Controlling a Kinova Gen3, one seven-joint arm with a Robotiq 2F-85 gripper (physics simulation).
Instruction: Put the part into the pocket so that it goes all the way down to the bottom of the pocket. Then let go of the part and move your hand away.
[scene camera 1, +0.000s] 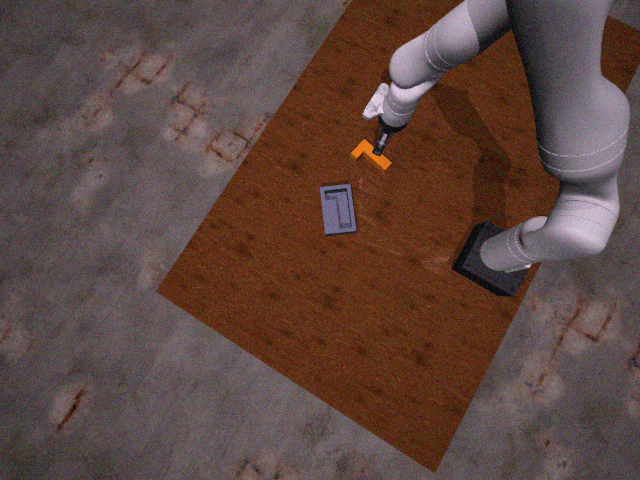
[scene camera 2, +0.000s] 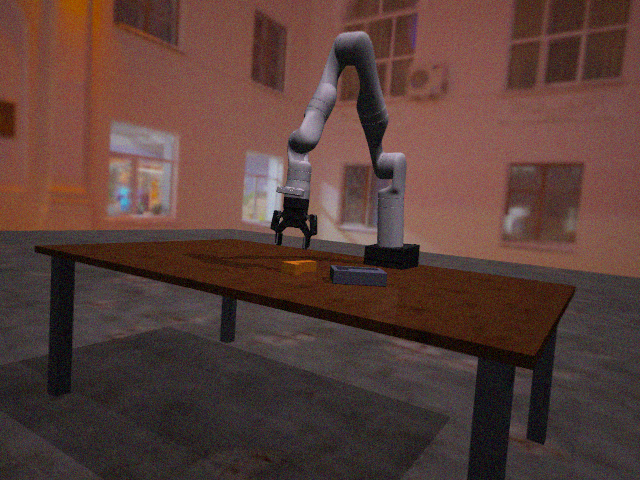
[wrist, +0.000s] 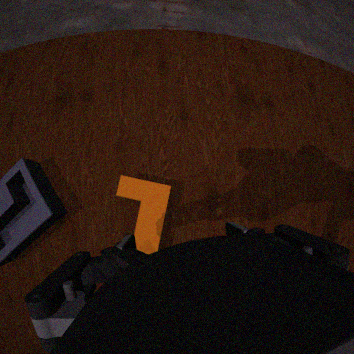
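Where they show: gripper, between the fingertips: (scene camera 1: 383, 139) (scene camera 2: 291, 247) (wrist: 181, 239); arm's base, origin of its link: (scene camera 1: 497, 253) (scene camera 2: 390, 245).
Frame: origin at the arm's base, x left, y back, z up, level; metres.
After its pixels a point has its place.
Observation:
The part, an orange L-shaped block (scene camera 1: 376, 158) {x -0.059, y -0.417, z -0.042 m} (scene camera 2: 299, 267) {x -0.028, y -0.475, z -0.050 m} (wrist: 153, 210) {x -0.072, y -0.450, z -0.042 m}, lies flat on the table. In the wrist view the lower end of its long arm is hidden behind the gripper. The blue-grey block with the L-shaped pocket (scene camera 1: 331, 221) {x 0.174, y -0.417, z -0.035 m} (scene camera 2: 359, 277) {x 0.160, y -0.458, z -0.051 m} (wrist: 37, 210) {x 0.098, y -0.432, z -0.067 m} lies a short way from the part, apart from it; the pocket is empty. My gripper (scene camera 1: 378, 153) (scene camera 2: 292, 244) {x -0.101, y -0.429, z -0.003 m} (wrist: 181, 239) {x -0.101, y -0.429, z -0.003 m} is open and empty, pointing down above the table. In scene camera 1 its fingers overlap the part's long arm; scene camera 2 shows a gap between fingertips and part.
The brown wooden table (scene camera 1: 330, 330) {x 0.425, y -0.245, z -0.072 m} (scene camera 2: 439, 310) {x 0.416, y -0.555, z -0.071 m} (wrist: 165, 100) {x -0.076, y -0.607, z -0.071 m} carries both objects. The arm's black base (scene camera 1: 473, 260) {x 0.051, y -0.043, z -0.002 m} (scene camera 2: 391, 256) {x 0.041, y -0.062, z -0.031 m} stands on it, to the right of the pocket block in scene camera 1. The arm's shadow falls on the table top beside the part.

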